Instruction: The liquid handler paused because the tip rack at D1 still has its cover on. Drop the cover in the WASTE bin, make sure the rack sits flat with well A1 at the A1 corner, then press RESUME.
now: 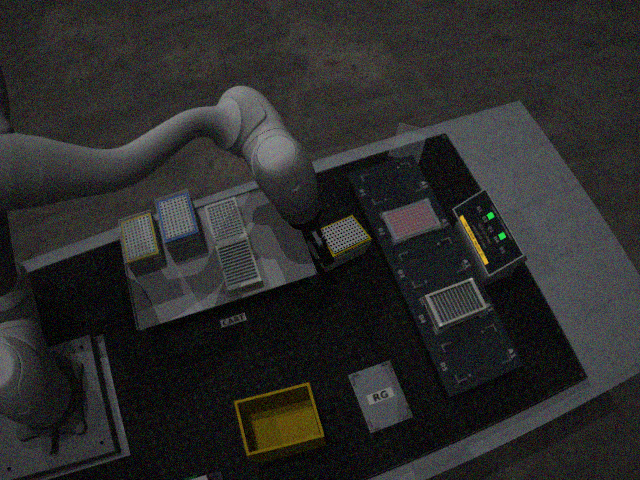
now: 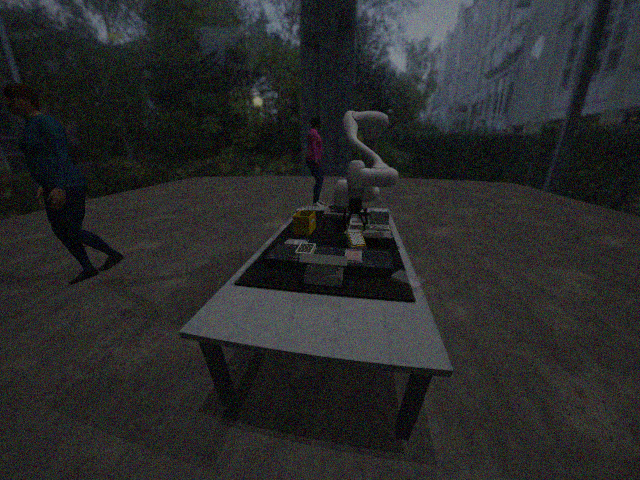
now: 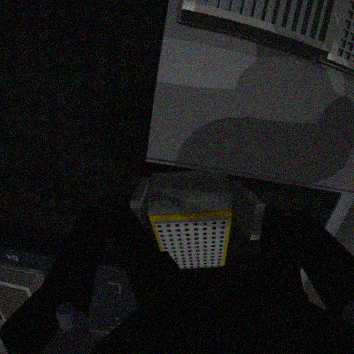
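Where they show: gripper, fingertip midpoint: (image 2: 354, 236) (image 3: 189, 192); arm's base at its link origin: (image 1: 51, 401) (image 2: 342, 209).
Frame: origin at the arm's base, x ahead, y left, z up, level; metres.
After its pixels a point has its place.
Note:
A tip rack (image 1: 345, 236) @(x 0.780, y 0.261, z 0.051 m) (image 2: 356, 238) @(x 0.779, y 0.267, z 0.051 m) (image 3: 195, 242) @(x 0.764, y 0.266, z 0.056 m) with a yellow rim is between the fingers of my gripper (image 2: 356, 226) @(x 0.715, y 0.244, z 0.037 m) (image 3: 189, 192) @(x 0.715, y 0.244, z 0.037 m). The gripper looks shut on its sides, and the rack appears tilted; any gap under it is hard to tell in the dark. No cover can be made out on its holed top. A translucent piece (image 1: 408, 149) @(x 1.024, y 0.528, z -0.007 m) stands at the deck's back end; I cannot tell whether it is the cover. The yellow bin (image 1: 281, 421) @(x 0.547, y -0.129, z -0.026 m) (image 2: 304, 222) @(x 0.628, y -0.118, z 0.063 m) looks empty. The control panel (image 1: 504, 258) @(x 1.125, y 0.100, z 0.091 m) (image 2: 323, 274) @(x 1.154, y 0.188, z 0.016 m) shows two green buttons, their labels unreadable.
The dark deck (image 1: 439, 258) @(x 0.994, y 0.168, z 0.021 m) holds a pink plate (image 1: 412, 220) @(x 0.955, y 0.278, z 0.035 m) and a white slotted rack (image 1: 455, 303) @(x 0.989, y 0.036, z 0.045 m). The grey cart mat (image 1: 180, 310) @(x 0.360, y 0.164, z 0.028 m) (image 3: 200, 105) @(x 0.629, y 0.227, z 0.028 m) holds a yellow-rimmed rack (image 1: 139, 236) @(x 0.290, y 0.345, z 0.099 m), a blue-rimmed rack (image 1: 177, 215) @(x 0.397, y 0.360, z 0.131 m) and two pale racks. The RG plate (image 1: 390, 410) @(x 0.790, y -0.156, z -0.024 m) lies beside the bin.

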